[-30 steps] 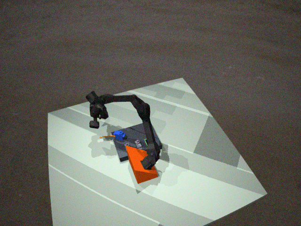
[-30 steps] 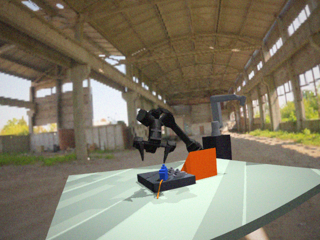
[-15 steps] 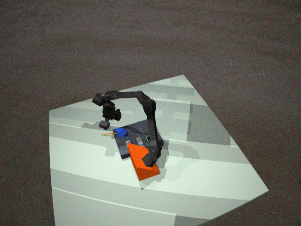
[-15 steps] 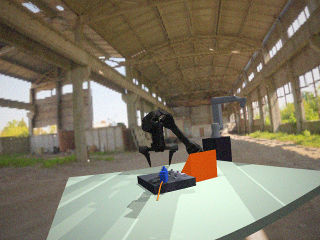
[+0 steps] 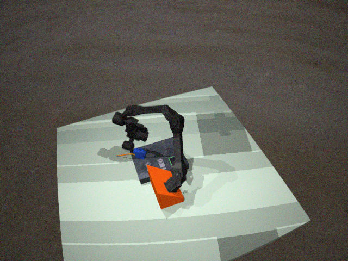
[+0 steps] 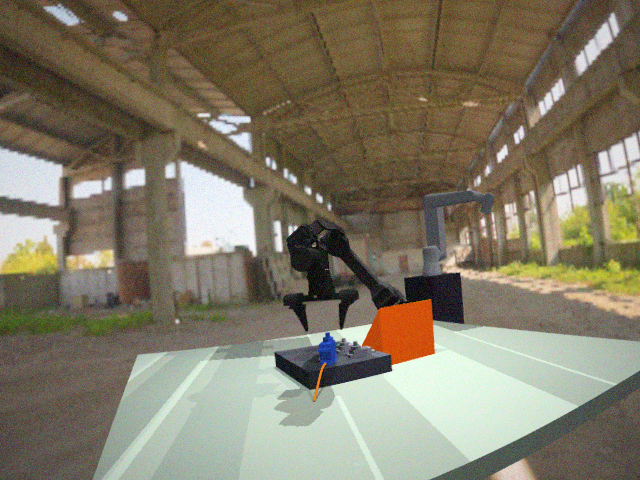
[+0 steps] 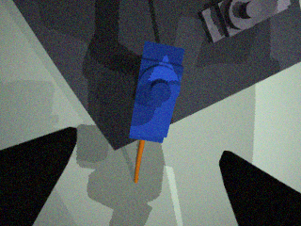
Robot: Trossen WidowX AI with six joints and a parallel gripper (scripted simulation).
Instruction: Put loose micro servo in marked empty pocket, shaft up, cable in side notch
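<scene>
The dark grey deck lies 110 mm to the right of my gripper tip, 110 mm below it and 20 mm behind it.
</scene>
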